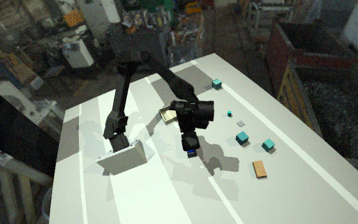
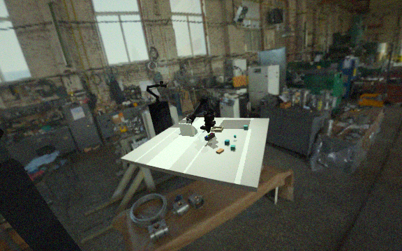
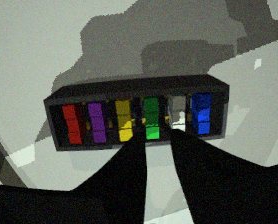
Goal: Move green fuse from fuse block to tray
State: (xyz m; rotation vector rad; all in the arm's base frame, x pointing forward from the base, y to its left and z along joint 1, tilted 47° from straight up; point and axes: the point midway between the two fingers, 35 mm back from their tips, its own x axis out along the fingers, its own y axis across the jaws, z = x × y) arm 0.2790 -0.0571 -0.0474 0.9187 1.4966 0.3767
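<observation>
My gripper tip is now 4 cm above the green fuse. Round my gripper tip: teal cube 27 cm ahead, 6 cm to the left, 6 cm below; then cream tray 23 cm to the left, 7 cm below, 1 cm ahead; then grey tile 28 cm ahead, 7 cm below, 2 cm to the right.
</observation>
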